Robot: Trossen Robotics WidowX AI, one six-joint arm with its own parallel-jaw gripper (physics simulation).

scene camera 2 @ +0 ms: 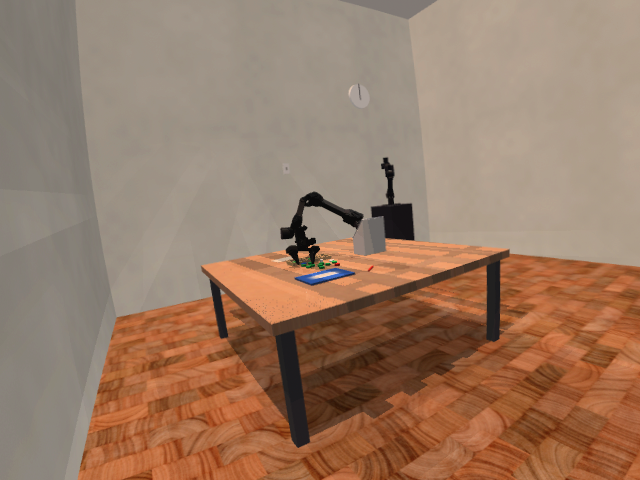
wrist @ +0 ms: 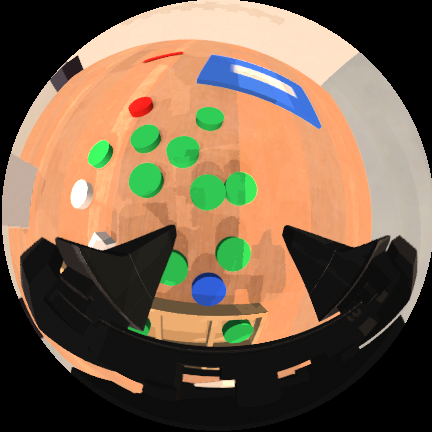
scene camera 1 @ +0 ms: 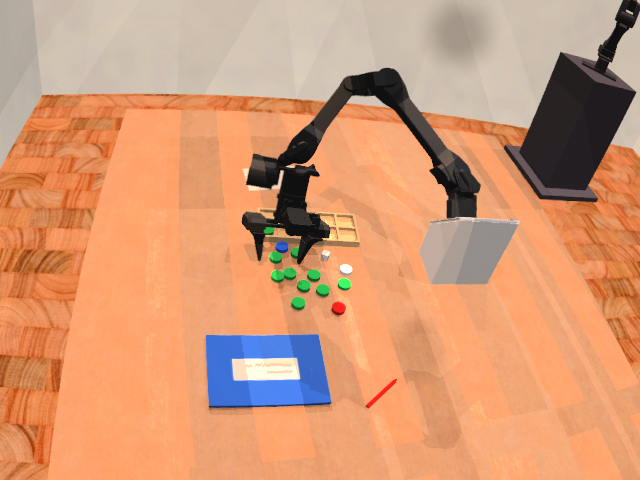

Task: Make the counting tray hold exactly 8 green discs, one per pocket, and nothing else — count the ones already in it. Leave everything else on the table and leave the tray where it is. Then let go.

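The tan counting tray (scene camera 1: 348,242) (wrist: 210,307) is partly hidden by my arm. A green disc (scene camera 1: 268,230) (wrist: 238,331) sits in an end pocket, and another green disc (wrist: 144,328) shows partly farther along it. My gripper (scene camera 1: 279,260) (scene camera 2: 305,262) (wrist: 230,230) is open and empty, above the table in front of the tray. A green disc (scene camera 1: 275,256) (wrist: 233,254) lies on the table below the span between the fingers. Another green disc (scene camera 1: 295,252) (wrist: 175,268) is partly covered by a finger. Several more green discs (scene camera 1: 303,285) (wrist: 183,151) lie farther from the tray.
A blue disc (scene camera 1: 281,246) (wrist: 208,289) lies just outside the tray. A white cube (scene camera 1: 325,255) (wrist: 101,241), white disc (scene camera 1: 345,269) (wrist: 81,194) and red disc (scene camera 1: 338,307) (wrist: 140,106) lie nearby. A blue board (scene camera 1: 222,392), red stick (scene camera 1: 381,393) and grey block (scene camera 1: 467,253) stand farther off.
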